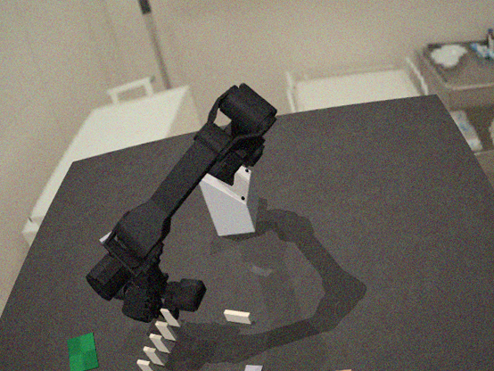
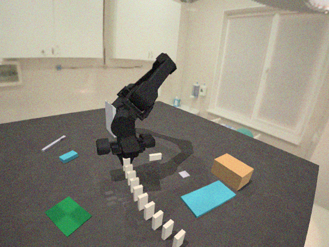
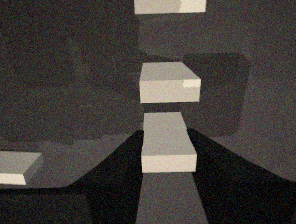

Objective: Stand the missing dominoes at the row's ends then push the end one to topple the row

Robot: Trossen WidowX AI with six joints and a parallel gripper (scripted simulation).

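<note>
Now: the small lilac tile 13 cm ahead of my gripper tip, 16 cm to the left of it and 3 cm below it. Also, from my gripper tip: flat cyan plate 26 cm ahead, 14 cm to the left, 3 cm below; green tile 8 cm ahead, 22 cm to the right, 3 cm below; small cyan block 18 cm behind, 17 cm to the right, 2 cm below.
</note>
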